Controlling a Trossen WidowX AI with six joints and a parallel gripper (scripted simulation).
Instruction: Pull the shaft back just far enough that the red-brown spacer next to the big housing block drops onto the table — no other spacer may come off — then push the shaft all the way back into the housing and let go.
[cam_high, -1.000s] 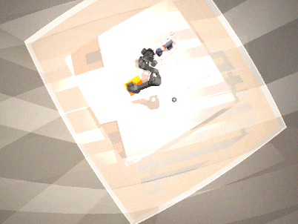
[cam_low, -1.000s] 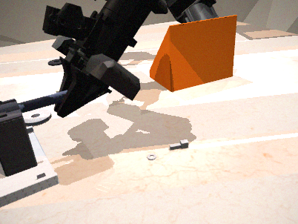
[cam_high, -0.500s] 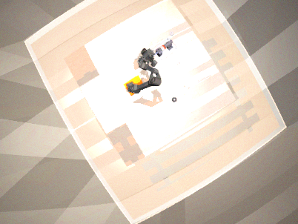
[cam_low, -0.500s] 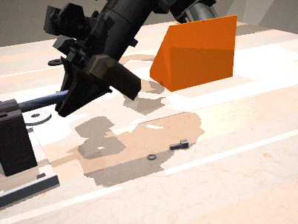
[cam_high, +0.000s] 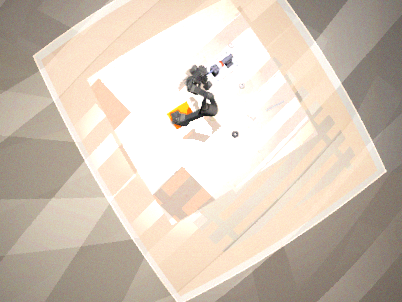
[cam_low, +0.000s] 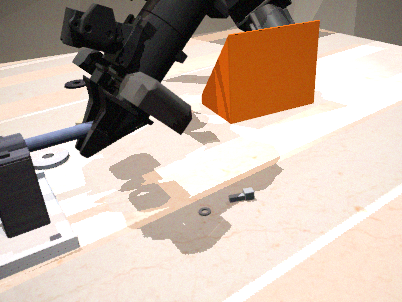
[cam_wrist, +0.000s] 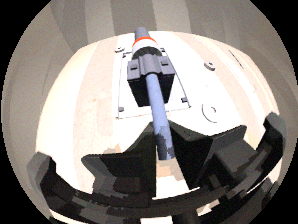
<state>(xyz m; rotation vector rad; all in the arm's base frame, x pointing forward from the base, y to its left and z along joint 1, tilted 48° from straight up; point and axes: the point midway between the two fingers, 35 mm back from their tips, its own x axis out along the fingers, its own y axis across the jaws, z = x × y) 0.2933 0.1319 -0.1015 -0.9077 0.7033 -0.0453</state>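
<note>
Now: the blue-grey shaft 60 mm ahead of my gripper tip, 20 mm to the left of it and 20 mm above it. The rest, counted from my gripper tip: red-brown spacer: 120 mm ahead, 30 mm to the left, 20 mm above; small grey bolt: 150 mm behind, 70 mm to the left, 50 mm below; pale washer: 50 mm ahead, 120 mm to the right, 50 mm below.
</note>
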